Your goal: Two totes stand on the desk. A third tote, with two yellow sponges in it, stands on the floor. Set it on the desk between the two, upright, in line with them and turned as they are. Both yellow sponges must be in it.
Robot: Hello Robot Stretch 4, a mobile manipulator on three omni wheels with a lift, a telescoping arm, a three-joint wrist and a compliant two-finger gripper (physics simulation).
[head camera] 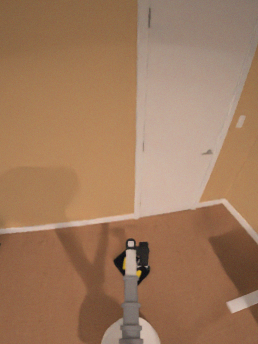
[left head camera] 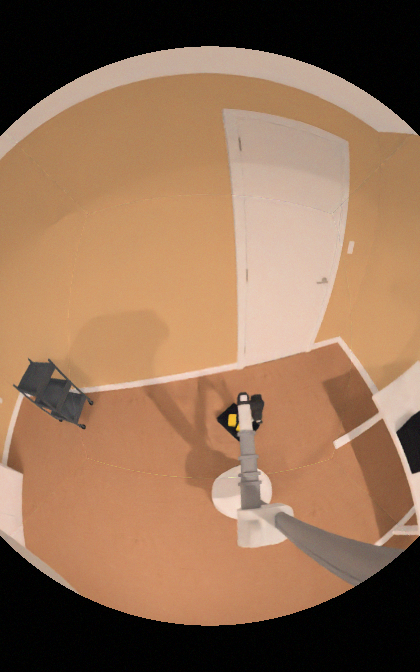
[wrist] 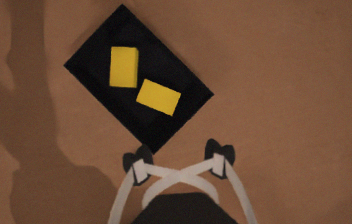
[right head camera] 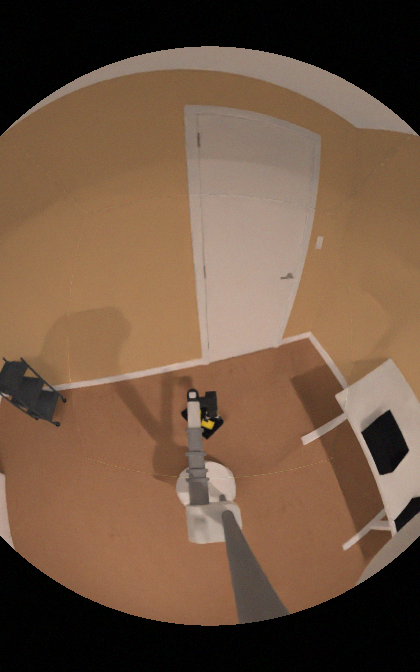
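Observation:
A black tote [wrist: 85,62] [head camera: 119,261] [left head camera: 224,419] [right head camera: 214,430] stands upright on the floor. In the wrist view it is turned diagonally. Two yellow sponges, one upper left [wrist: 123,67] and one lower right [wrist: 158,97], lie in it. My gripper [wrist: 178,154] is open, pointing down above the floor. In the wrist view the tote's near corner lies beside the left fingertip. In the head views my arm and wrist hide part of the tote. Two black totes, a farther one [right head camera: 385,442] [left head camera: 412,442] and a nearer one [right head camera: 411,512], stand on the white desk [right head camera: 357,400] [left head camera: 395,392].
The desk's foot [head camera: 242,301] [left head camera: 357,431] [right head camera: 325,428] stands on the floor to the right. A dark shelf cart [left head camera: 37,376] [right head camera: 12,376] stands by the left wall. A white door [head camera: 185,100] [left head camera: 280,225] [right head camera: 245,225] is in the wall beyond the floor tote. My round base [head camera: 112,335] is behind it.

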